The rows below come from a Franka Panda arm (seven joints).
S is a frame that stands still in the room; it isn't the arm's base.
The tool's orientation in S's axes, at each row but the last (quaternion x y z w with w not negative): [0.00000, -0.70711, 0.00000, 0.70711]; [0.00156, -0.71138, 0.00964, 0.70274]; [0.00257, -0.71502, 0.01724, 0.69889]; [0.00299, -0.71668, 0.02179, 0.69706]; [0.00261, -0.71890, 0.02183, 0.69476]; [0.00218, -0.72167, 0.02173, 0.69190]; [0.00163, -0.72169, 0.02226, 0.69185]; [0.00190, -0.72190, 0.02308, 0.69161]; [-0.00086, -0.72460, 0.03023, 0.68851]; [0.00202, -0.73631, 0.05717, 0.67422]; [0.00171, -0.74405, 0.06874, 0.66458]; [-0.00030, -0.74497, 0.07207, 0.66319]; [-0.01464, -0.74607, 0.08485, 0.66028]
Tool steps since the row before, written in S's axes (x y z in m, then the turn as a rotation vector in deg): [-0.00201, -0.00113, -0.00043, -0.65, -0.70, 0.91]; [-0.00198, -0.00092, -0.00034, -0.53, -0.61, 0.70]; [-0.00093, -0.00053, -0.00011, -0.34, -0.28, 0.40]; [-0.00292, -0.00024, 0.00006, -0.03, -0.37, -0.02]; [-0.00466, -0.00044, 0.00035, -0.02, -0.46, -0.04]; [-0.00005, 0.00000, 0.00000, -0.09, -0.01, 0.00]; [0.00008, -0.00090, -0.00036, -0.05, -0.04, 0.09]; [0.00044, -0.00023, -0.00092, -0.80, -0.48, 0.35]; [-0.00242, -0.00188, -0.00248, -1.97, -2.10, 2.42]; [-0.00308, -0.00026, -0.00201, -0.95, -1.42, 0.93]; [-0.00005, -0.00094, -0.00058, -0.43, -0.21, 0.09]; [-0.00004, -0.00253, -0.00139, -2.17, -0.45, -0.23]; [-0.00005, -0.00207, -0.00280, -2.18, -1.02, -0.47]
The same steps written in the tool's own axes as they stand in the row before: [-0.00043, -0.00113, 0.00201, 0.91, -0.70, 0.65]; [-0.00033, -0.00088, 0.00200, 0.70, -0.61, 0.53]; [-0.00010, -0.00050, 0.00095, 0.40, -0.28, 0.34]; [0.00014, -0.00014, 0.00292, -0.03, -0.37, 0.04]; [0.00050, -0.00029, 0.00466, -0.05, -0.46, 0.04]; [0.00000, 0.00000, 0.00005, 0.00, -0.01, 0.09]; [-0.00039, -0.00089, -0.00003, 0.09, -0.04, 0.05]; [-0.00094, -0.00022, -0.00039, 0.37, -0.46, 0.80]; [-0.00243, -0.00167, 0.00262, 2.43, -2.13, 1.93]; [-0.00174, 0.00015, 0.00325, 0.90, -1.41, 0.99]; [-0.00065, -0.00087, 0.00021, 0.12, -0.18, 0.44]; [-0.00161, -0.00235, 0.00046, -0.01, -0.21, 2.22]; [-0.00302, -0.00163, 0.00059, -0.32, -0.74, 2.32]
